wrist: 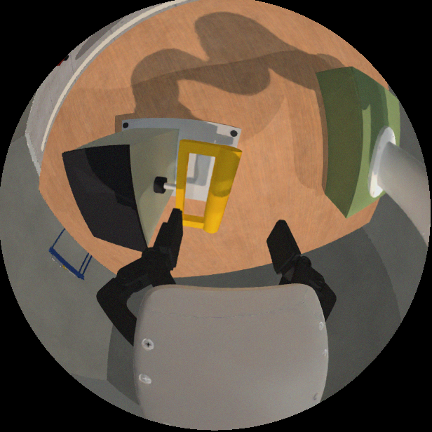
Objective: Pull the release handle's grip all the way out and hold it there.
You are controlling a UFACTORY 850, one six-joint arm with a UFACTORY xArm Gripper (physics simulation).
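Observation:
The release handle's yellow grip is a rectangular frame with a thick outer bar, near the middle of the wrist view. A short pale rod with a black collar joins it to the side of a box-like housing with a black face. The housing stands on a grey metal plate. My gripper is wide open and empty. The grip's lower end shows between the fingertips, close to the left one; the right one is well to its right. I cannot tell how high the fingertips are relative to the grip.
A green block stands at the right, with a white round flange and a thick pale cylinder against it. The wooden table has its near edge below the fingertips. A blue frame shows beyond the table at lower left.

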